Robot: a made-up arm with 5 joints.
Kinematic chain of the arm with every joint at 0, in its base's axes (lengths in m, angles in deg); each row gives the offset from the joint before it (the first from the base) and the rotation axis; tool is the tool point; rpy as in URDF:
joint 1: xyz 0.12 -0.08 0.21 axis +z
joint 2: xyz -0.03 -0.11 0 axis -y
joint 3: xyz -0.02 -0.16 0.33 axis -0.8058 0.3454 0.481
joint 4: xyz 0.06 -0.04 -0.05 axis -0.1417 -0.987 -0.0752
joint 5: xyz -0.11 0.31 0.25 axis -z
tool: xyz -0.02 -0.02 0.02 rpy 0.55 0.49 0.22
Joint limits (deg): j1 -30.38..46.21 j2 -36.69..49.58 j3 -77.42..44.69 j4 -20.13..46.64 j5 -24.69..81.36
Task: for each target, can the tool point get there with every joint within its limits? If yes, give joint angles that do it. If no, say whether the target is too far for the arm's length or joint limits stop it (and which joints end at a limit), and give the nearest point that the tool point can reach.
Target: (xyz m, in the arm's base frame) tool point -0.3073 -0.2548 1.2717
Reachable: no: too far | nearest point -0.2049 -0.2541 0.8982 | short by 0.387 m
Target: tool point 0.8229 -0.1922 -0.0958
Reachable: no: joint limits stop it (at a limit: joint 2, joint 4, joint 5) | nearest point 0.3570 -0.1178 0.5975 | short by 0.839 m
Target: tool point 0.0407 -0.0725 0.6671
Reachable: yes | joints 16.85 -21.00 6.78 28.83 63.62
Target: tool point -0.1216 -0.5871 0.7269
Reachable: yes | joints 32.37 31.47 -67.20 -11.44 28.38
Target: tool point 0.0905 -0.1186 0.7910
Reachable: yes | joints 19.15 -8.08 -7.68 0.05 31.58
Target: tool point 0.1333 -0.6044 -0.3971
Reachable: no: joint limits stop it (at a limit: joint 1, joint 2, joint 3, joint 4) | nearest point -0.1178 -0.4471 0.1231 | short by 0.599 m
